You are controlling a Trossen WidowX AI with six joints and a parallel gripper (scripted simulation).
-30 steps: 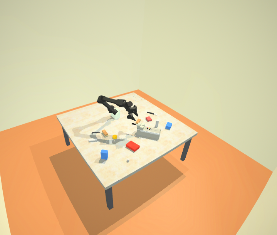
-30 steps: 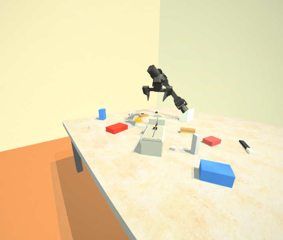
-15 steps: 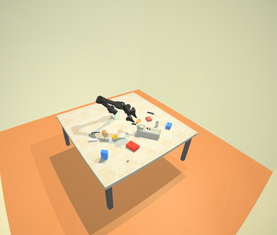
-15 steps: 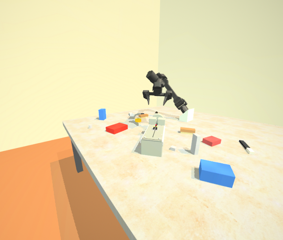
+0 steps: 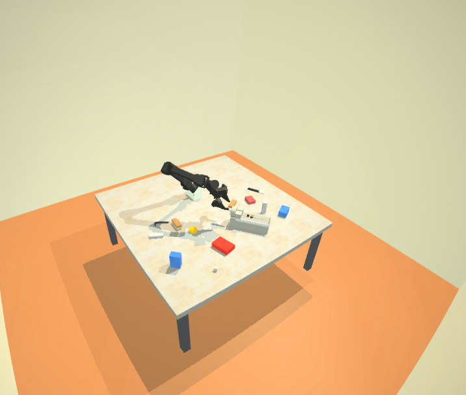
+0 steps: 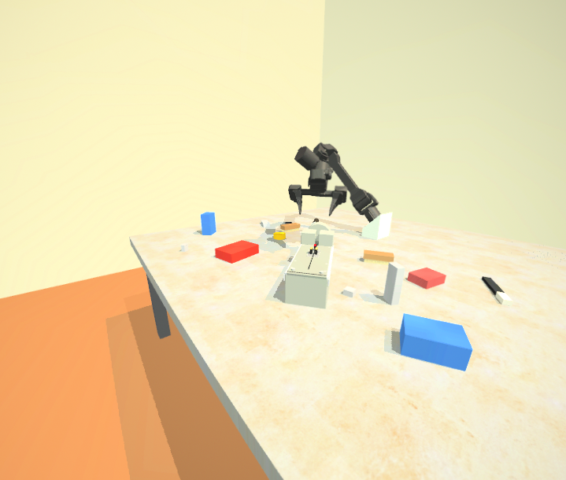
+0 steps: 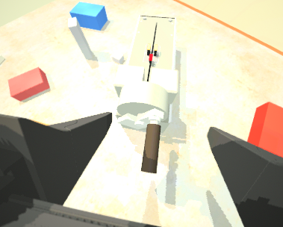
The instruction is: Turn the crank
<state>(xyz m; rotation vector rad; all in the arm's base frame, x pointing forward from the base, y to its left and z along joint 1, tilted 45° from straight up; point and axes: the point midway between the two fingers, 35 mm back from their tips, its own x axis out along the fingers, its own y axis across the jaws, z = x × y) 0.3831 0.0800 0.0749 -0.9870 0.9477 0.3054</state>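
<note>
The crank is 10 mm behind my gripper tip, 10 mm to the left of it and 40 mm below it. The rest, counted from my gripper tip: brown crank handle (20 mm behind, 10 mm to the right, 30 mm below); red pointer (100 mm ahead, 100 mm to the left, 60 mm below); yellow disc (50 mm behind, 240 mm to the right, 130 mm below).
</note>
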